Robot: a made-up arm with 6 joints.
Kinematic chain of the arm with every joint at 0, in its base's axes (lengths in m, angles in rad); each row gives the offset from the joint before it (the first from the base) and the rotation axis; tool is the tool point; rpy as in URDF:
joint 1: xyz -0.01 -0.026 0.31 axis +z
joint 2: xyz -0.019 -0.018 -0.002 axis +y
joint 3: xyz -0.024 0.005 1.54 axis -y
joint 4: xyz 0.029 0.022 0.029 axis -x
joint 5: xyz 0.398 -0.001 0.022 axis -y
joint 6: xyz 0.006 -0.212 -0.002 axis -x
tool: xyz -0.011 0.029 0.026 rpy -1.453 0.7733 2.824
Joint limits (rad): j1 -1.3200..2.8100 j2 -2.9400..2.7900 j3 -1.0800..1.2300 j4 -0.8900..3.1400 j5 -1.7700..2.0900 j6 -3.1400..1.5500
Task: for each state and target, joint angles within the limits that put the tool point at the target. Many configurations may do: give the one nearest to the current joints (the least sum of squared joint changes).
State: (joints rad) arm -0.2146 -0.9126 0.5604 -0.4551 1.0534 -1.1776
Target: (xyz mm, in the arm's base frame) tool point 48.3 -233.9 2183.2
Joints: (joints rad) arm 0.0514 -0.0705 1.0262 -0.3892 1.0142 -1.0818
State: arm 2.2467 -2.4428 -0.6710 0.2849 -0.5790 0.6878
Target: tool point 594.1 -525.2 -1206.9
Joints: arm 2.2791 -2.9236 -0.0695 0.4755 -0.5830 0.6473
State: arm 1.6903 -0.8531 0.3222 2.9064 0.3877 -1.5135
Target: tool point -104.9 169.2 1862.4
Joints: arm 0.9707 -0.1947 -0.5171 2.2192 0.4345 -1.4359
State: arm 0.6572 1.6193 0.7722 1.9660 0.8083 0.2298
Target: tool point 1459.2 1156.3 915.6
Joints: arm 0.6398 1.2592 1.0645 1.7740 0.7806 0.3543
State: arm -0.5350 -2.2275 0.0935 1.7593 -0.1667 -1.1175
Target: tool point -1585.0 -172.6 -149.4
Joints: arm 0.1624 -2.1460 -0.4673 1.7697 -0.1765 -1.0723
